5 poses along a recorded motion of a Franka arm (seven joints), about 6.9 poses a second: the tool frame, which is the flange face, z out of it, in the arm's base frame.
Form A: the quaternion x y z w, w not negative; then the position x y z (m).
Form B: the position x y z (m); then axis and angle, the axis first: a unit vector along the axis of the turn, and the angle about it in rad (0 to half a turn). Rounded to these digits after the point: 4 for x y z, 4 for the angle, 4 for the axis.
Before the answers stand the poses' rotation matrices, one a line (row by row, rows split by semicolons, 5 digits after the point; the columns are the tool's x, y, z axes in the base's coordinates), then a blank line. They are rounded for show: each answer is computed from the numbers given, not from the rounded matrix.
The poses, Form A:
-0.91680 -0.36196 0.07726 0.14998 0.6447 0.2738 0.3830
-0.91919 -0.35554 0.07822 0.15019 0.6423 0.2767 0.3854
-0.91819 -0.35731 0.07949 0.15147 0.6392 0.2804 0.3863
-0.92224 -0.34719 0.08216 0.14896 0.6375 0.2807 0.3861
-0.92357 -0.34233 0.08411 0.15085 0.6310 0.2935 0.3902
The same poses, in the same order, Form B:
0.72603 0.64051 -0.25024; 0.68686 -0.69298 0.21907; -0.03309 -0.33093 -0.94307
0.73494 0.63013 -0.25060; 0.67712 -0.70207 0.22049; -0.03700 -0.33173 -0.94265
0.73202 0.63207 -0.25422; 0.68023 -0.69877 0.22135; -0.03773 -0.33496 -0.94148
0.74542 0.61590 -0.25498; 0.66486 -0.71454 0.21770; -0.04811 -0.33180 -0.94212
0.75147 0.60695 -0.25864; 0.65771 -0.72011 0.22105; -0.05208 -0.33623 -0.94034

0.6447 0.2738 0.3830 -0.9273 -0.3661 0.0781 2.8405
0.6423 0.2767 0.3854 -0.9297 -0.3596 0.0791 2.8401
0.6392 0.2804 0.3863 -0.9289 -0.3615 0.0804 2.8375
0.6375 0.2807 0.3861 -0.9326 -0.3511 0.0831 2.8426
0.6310 0.2935 0.3902 -0.9343 -0.3463 0.0851 2.8387

